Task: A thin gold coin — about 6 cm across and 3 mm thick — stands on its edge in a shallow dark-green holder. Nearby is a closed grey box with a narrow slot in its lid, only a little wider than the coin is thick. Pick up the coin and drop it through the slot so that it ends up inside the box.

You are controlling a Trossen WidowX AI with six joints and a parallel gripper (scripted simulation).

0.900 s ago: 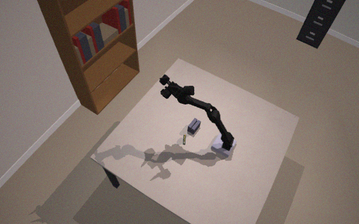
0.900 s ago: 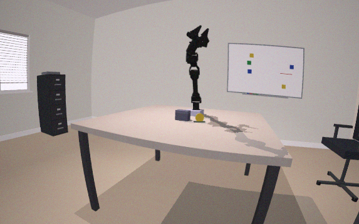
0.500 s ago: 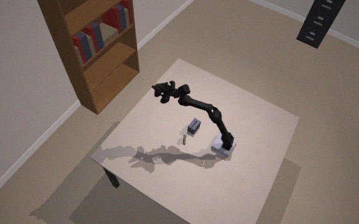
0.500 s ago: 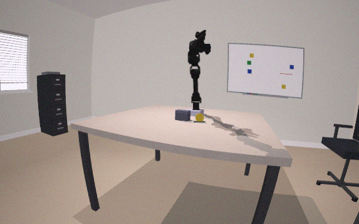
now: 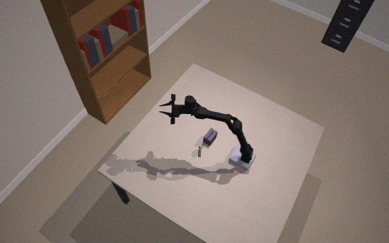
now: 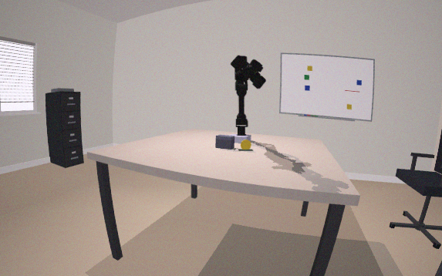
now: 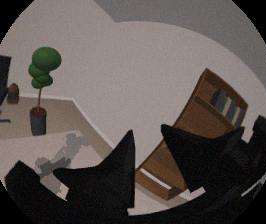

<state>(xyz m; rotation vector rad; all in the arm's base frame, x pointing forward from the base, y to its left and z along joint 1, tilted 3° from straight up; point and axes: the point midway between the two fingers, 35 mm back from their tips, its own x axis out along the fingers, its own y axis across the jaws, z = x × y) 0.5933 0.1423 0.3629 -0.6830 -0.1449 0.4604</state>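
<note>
The gold coin is 400 mm below my gripper tip, 280 mm behind it and 60 mm to the right of it.
</note>
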